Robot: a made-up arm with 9 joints.
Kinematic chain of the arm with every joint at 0, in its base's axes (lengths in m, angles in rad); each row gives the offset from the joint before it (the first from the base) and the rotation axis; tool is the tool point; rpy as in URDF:
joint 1: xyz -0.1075 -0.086 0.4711 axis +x
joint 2: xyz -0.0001 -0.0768 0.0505 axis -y
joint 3: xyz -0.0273 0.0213 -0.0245 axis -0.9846 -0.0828 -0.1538
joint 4: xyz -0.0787 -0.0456 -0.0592 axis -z
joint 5: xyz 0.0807 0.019 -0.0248 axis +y
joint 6: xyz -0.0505 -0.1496 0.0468 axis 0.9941 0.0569 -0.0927
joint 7: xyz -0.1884 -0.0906 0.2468 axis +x
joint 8: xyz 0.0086 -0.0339 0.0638 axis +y
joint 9: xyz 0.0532 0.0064 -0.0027 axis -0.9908 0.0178 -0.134
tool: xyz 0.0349 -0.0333 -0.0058 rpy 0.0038 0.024 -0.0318
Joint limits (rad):
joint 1: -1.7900..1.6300
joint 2: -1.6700..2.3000
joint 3: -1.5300..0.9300
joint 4: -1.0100..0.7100
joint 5: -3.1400..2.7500
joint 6: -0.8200..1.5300
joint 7: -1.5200..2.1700
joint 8: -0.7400..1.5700
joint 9: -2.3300..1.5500
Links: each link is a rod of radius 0.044 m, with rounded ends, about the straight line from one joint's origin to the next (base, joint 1, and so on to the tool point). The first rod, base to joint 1, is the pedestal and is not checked.
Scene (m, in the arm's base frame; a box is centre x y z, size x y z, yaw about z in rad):
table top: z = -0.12
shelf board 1: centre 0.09 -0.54 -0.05 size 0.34 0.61 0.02 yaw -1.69
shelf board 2: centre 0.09 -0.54 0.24 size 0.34 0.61 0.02 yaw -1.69
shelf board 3: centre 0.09 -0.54 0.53 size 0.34 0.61 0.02 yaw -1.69
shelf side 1: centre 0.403 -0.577 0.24 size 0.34 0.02 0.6 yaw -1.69
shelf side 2: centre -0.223 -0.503 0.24 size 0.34 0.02 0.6 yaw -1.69
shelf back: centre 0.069 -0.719 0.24 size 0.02 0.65 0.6 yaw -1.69
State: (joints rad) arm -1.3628 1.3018 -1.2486 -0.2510 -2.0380 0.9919 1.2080 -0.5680 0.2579
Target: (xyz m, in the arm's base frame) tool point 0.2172 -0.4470 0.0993
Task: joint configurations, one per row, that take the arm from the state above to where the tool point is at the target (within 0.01 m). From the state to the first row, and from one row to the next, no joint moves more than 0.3 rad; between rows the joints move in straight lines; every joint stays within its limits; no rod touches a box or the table.
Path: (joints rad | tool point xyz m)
1: -1.1286 1.0637 -1.3893 -0.1074 -2.0260 0.8755 1.1254 -0.5239 0.2982 | 0.3836 -0.1899 0.2868
2: -0.8945 0.8257 -1.5300 0.0361 -2.0140 0.7591 1.0429 -0.4798 0.3386 | 0.2397 -0.2594 0.0993
3: -0.9777 0.8884 -1.5082 0.1830 -2.0056 0.7364 0.8840 -0.6099 0.3889 | 0.2357 -0.3543 0.0930
4: -1.0609 0.9512 -1.4865 0.3298 -1.9971 0.7136 0.7252 -0.7400 0.4392 | 0.2172 -0.4470 0.0993

